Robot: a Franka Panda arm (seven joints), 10 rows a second.
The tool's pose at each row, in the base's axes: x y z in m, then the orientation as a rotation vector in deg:
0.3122 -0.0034 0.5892 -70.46 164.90 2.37
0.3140 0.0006 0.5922 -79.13 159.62 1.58
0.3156 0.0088 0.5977 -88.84 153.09 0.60
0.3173 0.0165 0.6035 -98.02 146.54 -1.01
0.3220 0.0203 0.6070 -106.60 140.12 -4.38
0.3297 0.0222 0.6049 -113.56 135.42 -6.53
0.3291 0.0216 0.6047 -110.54 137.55 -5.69
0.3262 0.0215 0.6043 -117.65 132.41 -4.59
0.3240 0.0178 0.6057 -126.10 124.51 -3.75
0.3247 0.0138 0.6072 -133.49 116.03 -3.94
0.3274 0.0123 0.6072 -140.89 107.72 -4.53
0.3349 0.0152 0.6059 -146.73 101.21 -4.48
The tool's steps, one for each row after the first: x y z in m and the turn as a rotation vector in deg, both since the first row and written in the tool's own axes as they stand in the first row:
-0.0042 0.0015 -0.0029 0.85 -0.82 -6.48
-0.0113 0.0061 -0.0081 1.80 -1.58 -14.01
-0.0182 0.0103 -0.0137 2.96 -1.76 -21.33
-0.0243 0.0096 -0.0171 5.00 -1.02 -28.30
-0.0309 0.0054 -0.0150 5.95 0.25 -33.74
-0.0301 0.0054 -0.0148 5.58 -0.26 -31.35
-0.0280 0.0074 -0.0144 4.61 0.08 -37.01
-0.0238 0.0064 -0.0159 4.00 -0.03 -44.49
-0.0214 0.0032 -0.0175 4.19 -0.27 -51.77
-0.0222 0.0002 -0.0175 4.29 0.39 -58.96
-0.0295 -0.0032 -0.0162 3.83 1.26 -64.56

